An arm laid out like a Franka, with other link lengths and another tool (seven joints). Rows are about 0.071 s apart.
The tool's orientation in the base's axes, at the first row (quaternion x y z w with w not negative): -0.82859, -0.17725, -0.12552, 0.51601
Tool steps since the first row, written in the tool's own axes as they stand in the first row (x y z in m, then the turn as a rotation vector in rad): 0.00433, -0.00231, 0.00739, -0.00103, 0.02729, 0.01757; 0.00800, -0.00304, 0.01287, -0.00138, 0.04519, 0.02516; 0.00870, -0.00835, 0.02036, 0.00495, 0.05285, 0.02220; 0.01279, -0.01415, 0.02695, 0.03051, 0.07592, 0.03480; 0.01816, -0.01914, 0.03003, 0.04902, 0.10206, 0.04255; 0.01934, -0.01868, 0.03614, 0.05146, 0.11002, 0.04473; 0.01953, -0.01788, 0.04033, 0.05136, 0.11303, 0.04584; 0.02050, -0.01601, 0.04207, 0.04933, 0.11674, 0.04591; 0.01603, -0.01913, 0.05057, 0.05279, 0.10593, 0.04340; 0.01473, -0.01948, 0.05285, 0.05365, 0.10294, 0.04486; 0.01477, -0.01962, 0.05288, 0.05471, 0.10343, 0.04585; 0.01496, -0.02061, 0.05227, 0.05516, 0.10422, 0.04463
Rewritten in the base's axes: 0.00313, 0.00829, 0.00034, 0.01106, 0.00459, -0.03018; 0.00628, 0.01412, -0.00002, 0.01851, 0.00412, -0.04814; 0.00486, 0.02312, 0.00129, 0.02741, -0.00060, -0.05058; 0.00627, 0.03207, 0.00472, 0.06064, 0.00560, -0.06479; 0.00910, 0.03774, 0.00952, 0.08866, 0.00503, -0.08212; 0.01052, 0.04325, 0.00695, 0.09430, 0.00417, -0.08857; 0.01113, 0.04672, 0.00455, 0.09551, 0.00394, -0.09153; 0.01284, 0.04769, 0.00265, 0.09524, 0.00216, -0.09536; 0.00769, 0.05587, -0.00027, 0.09374, 0.00485, -0.08415; 0.00642, 0.05785, -0.00149, 0.09329, 0.00751, -0.08203; 0.00640, 0.05794, -0.00137, 0.09448, 0.00838, -0.08244; 0.00614, 0.05782, -0.00023, 0.09519, 0.00704, -0.08238
